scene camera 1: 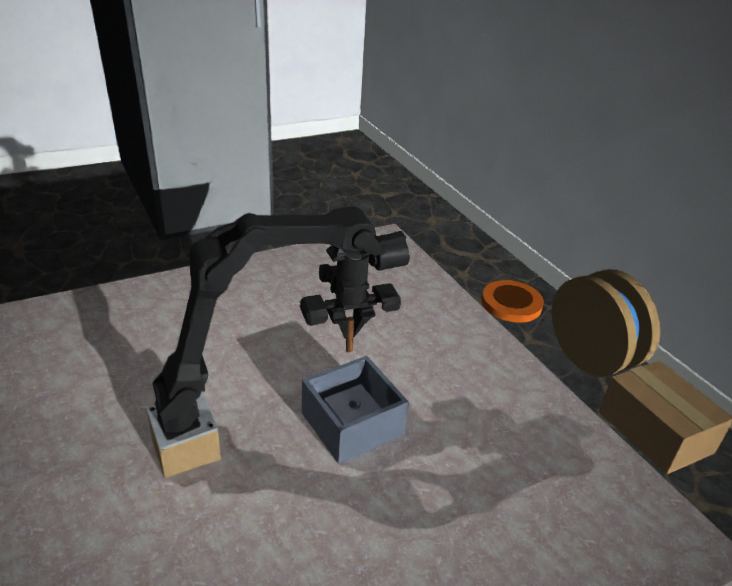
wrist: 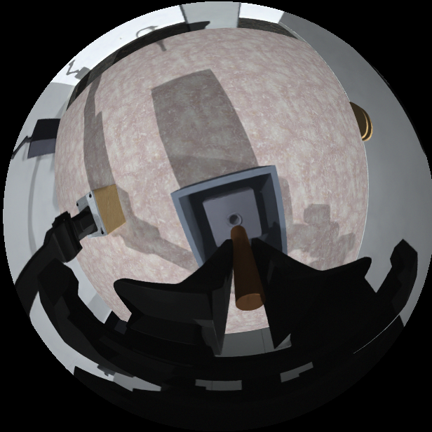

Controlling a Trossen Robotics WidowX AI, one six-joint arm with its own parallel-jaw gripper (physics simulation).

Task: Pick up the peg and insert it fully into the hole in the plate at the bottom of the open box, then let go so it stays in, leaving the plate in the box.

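Places are measured from the arm's base along level axes (x back, y right, z up), in millimetres.
Where they show: gripper, fingertip midpoint: (scene camera 1: 348,336); arm's base, link origin: (scene camera 1: 178,421).
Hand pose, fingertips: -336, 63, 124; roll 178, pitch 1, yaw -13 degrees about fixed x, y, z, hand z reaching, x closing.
Things, the pixels of their top centre, and the offset from my fingertips, as dx, dy, dz.
- brown round peg, top centre: (scene camera 1: 350,318) +1, +5, +49
- blue-grey open box, top centre: (scene camera 1: 354,390) +3, +37, -114
- plate, top centre: (scene camera 1: 353,403) +3, +37, -151
A brown round peg (scene camera 1: 349,337) (wrist: 246,272) is held upright between the fingers of my gripper (scene camera 1: 350,329) (wrist: 241,244), which is shut on it. The peg hangs above the open box, with its lower end higher than the box rim. The blue-grey open box (scene camera 1: 373,432) (wrist: 183,210) stands on the table. The plate (scene camera 1: 340,406) (wrist: 217,207) lies at the bottom of the box. Its round hole (scene camera 1: 354,403) (wrist: 234,219) shows near the plate's middle. In the wrist view the peg's far end appears just below the hole, and the fingers hide the near part of the box.
The arm's wooden base block (scene camera 1: 190,453) (wrist: 111,209) stands left of the box. An orange ring (scene camera 1: 493,309), a large spool (scene camera 1: 590,326) (wrist: 361,121) and a cardboard box (scene camera 1: 647,418) are beyond the table's right edge. A tall grey cabinet (scene camera 1: 207,103) stands behind the table.
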